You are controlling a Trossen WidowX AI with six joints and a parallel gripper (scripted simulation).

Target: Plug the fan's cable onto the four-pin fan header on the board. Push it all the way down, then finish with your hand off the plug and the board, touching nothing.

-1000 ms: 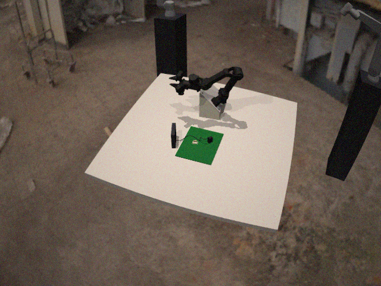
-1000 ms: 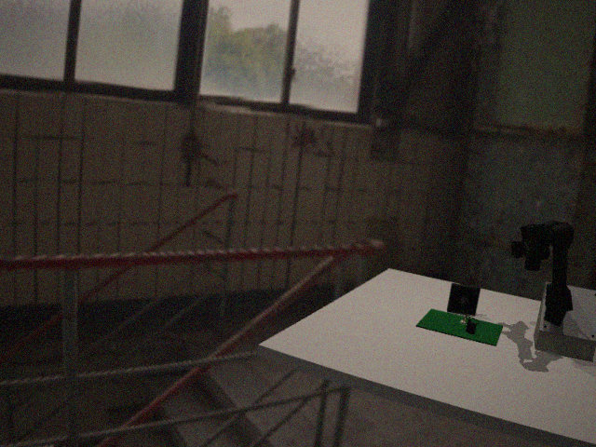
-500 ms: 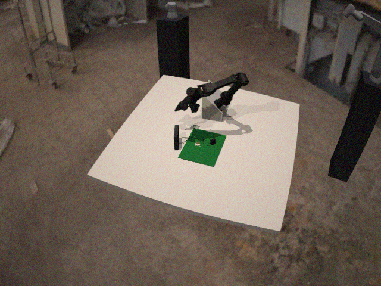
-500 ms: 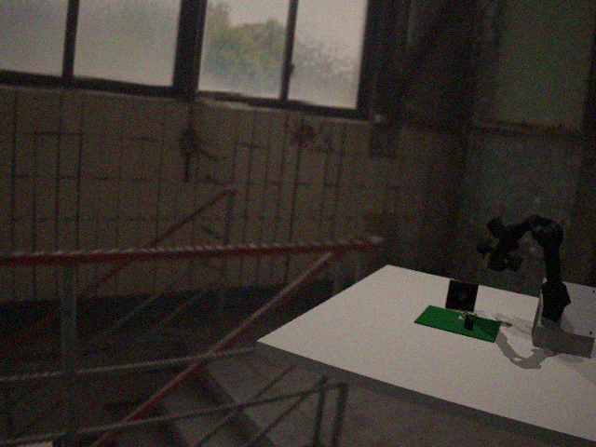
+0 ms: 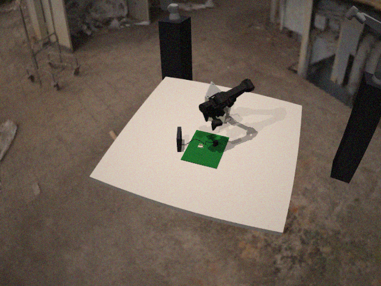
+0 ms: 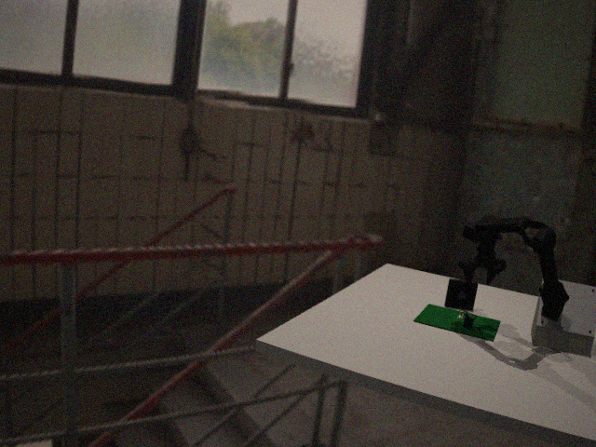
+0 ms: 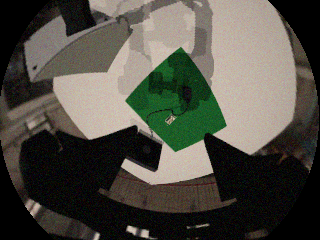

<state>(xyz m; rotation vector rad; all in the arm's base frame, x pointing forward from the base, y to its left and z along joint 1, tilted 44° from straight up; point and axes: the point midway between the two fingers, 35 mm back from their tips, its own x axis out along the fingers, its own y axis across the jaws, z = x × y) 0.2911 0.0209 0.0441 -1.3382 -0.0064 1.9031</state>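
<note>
My gripper tip is now 14 cm above the dark plug and 4 cm to the right of it. The rest, counted from my gripper tip: green board: 17 cm below, 5 cm ahead; pale four-pin header: 16 cm below, 5 cm ahead, 4 cm to the right; black fan: 16 cm to the right, 10 cm below, 10 cm ahead.
</note>
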